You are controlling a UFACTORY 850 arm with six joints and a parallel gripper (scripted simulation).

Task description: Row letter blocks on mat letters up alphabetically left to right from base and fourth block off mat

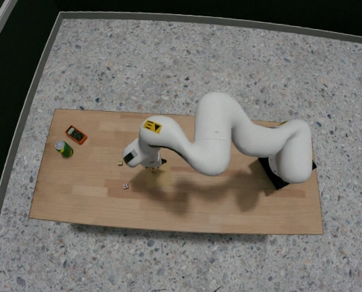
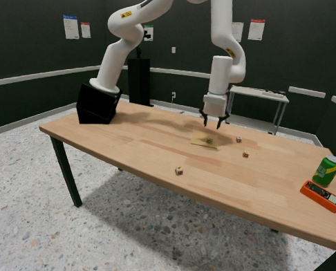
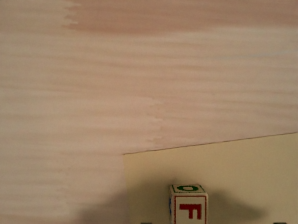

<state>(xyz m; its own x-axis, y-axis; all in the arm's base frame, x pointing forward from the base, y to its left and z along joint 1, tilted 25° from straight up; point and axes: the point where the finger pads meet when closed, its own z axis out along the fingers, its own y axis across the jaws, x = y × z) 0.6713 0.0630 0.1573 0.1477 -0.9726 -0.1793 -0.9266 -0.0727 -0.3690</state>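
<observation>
Now: the tan mat 3 cm behind my hand, 2 cm to the left of it and 11 cm below it. From my hand the other things lie so: green can (52 cm ahead, 2 cm to the right, 5 cm below); orange meter (50 cm ahead, 13 cm to the right, 9 cm below).
</observation>
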